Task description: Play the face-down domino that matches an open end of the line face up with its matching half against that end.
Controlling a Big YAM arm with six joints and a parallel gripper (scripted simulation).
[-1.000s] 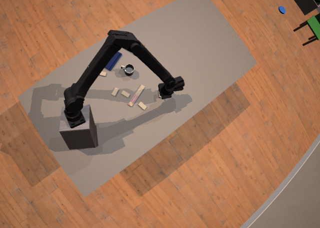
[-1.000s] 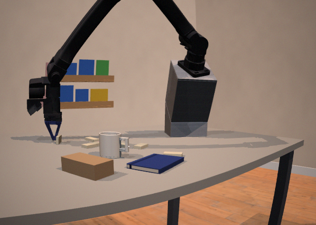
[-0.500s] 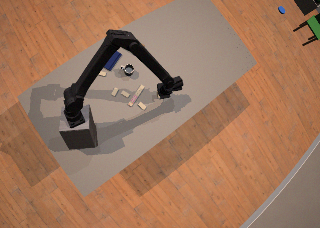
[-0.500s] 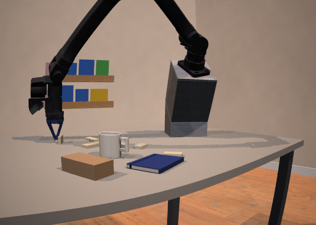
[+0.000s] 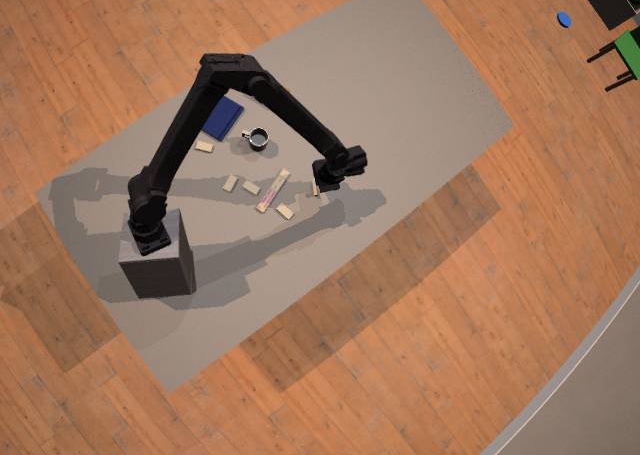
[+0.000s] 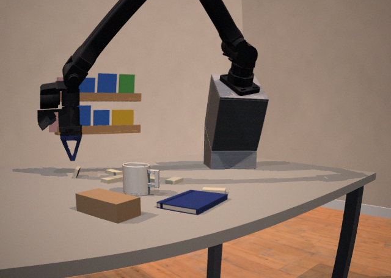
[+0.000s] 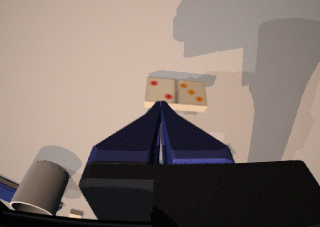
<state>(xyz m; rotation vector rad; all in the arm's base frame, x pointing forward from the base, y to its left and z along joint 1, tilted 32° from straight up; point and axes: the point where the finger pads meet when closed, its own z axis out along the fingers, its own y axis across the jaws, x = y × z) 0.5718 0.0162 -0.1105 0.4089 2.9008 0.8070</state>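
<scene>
Now: the cream domino 4 cm below my hand, 1 cm to the right of it and 1 cm behind it. From my hand the other things lie so: blue book 35 cm to the left, 20 cm behind, 5 cm below; then brown box 37 cm to the left, 4 cm below, 1 cm behind; then white mug 22 cm to the left, 13 cm behind, 3 cm below.
</scene>
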